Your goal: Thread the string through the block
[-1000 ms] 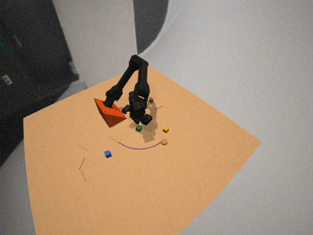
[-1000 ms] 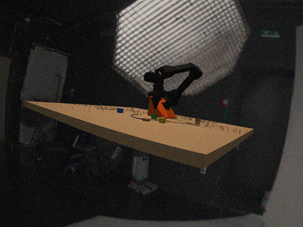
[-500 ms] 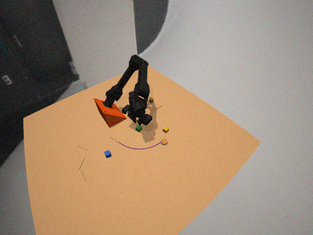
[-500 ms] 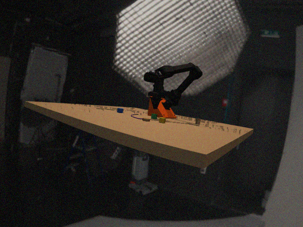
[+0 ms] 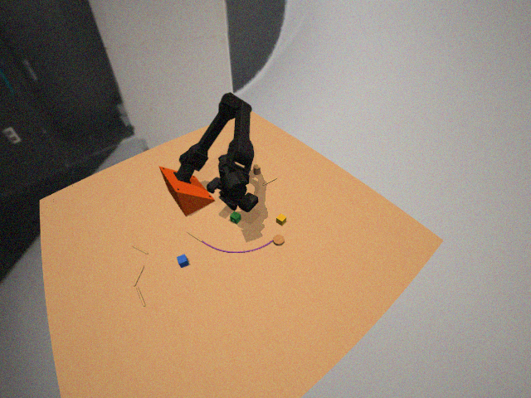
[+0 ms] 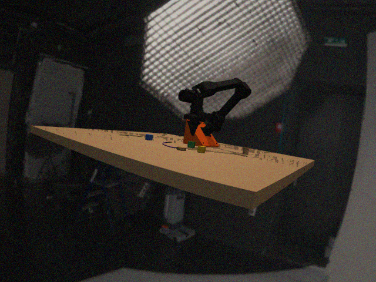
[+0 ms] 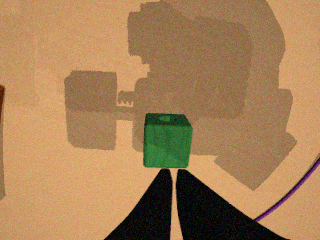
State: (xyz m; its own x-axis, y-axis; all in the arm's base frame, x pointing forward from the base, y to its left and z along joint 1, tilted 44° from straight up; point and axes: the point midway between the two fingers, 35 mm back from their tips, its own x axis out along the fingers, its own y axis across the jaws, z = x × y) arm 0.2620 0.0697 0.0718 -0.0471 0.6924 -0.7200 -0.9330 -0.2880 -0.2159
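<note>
The green cube lies 5 cm below my gripper tip. The rest, counted from my gripper tip: thin wooden stick: 16 cm to the right, 6 cm below, 1 cm behind; yellow cube: 14 cm to the left, 11 cm ahead, 5 cm below; round wooden button: 17 cm ahead, 8 cm to the left, 5 cm below.
</note>
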